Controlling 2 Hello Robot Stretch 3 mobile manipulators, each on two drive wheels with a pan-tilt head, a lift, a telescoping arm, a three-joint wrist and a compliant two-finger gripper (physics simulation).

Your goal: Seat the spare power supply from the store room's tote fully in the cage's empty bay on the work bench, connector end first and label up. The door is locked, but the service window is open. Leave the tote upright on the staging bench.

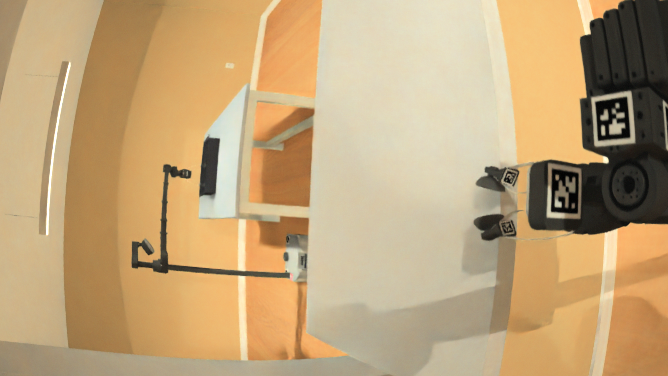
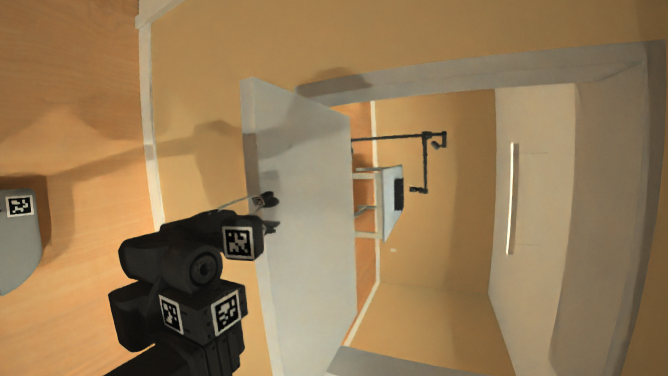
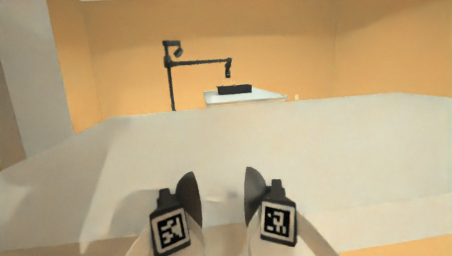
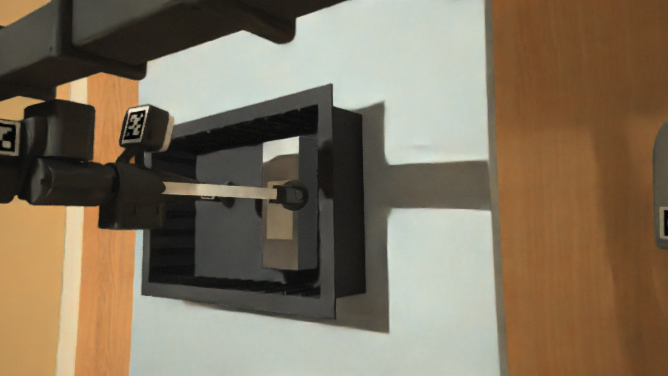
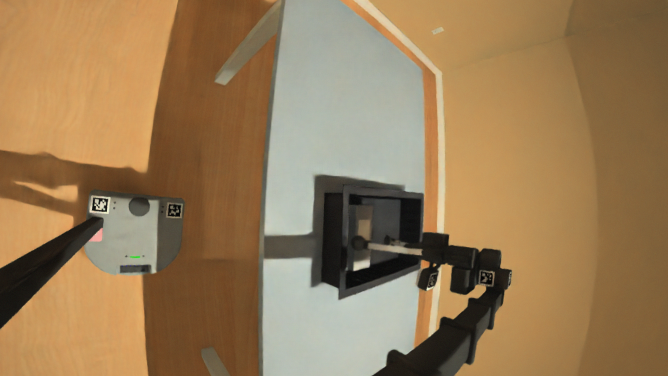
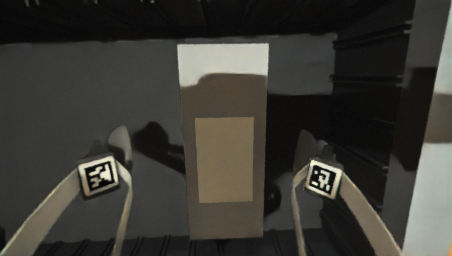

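The power supply (image 4: pixel 280 255) (image 6: pixel 225 220), a pale box with a tan label (image 6: pixel 225 160) facing up, lies in the black tote (image 1: pixel 210 165) (image 3: pixel 235 89) (image 4: pixel 327 250) (image 5: pixel 332 240). The tote stands upright on the staging bench (image 4: pixel 435 280) (image 5: pixel 350 125). The r2 gripper (image 4: pixel 260 194) (image 5: pixel 374 242) (image 6: pixel 212 150) is open and points down into the tote, one finger on each side of the supply with gaps beside it. The r1 gripper (image 1: pixel 488 203) (image 2: pixel 271 213) (image 3: pixel 222 197) is open and empty at the near edge of the service window's pale sill. The cage and work bench do not show.
The window sill (image 1: pixel 400 150) (image 2: pixel 305 225) (image 3: pixel 325 150) lies between r1 and the store room. The r2 base (image 1: pixel 296 257) (image 5: pixel 130 235) stands on the floor beside the staging bench. Tote walls surround r2's fingers closely. The window frame (image 2: pixel 450 75) borders the opening.
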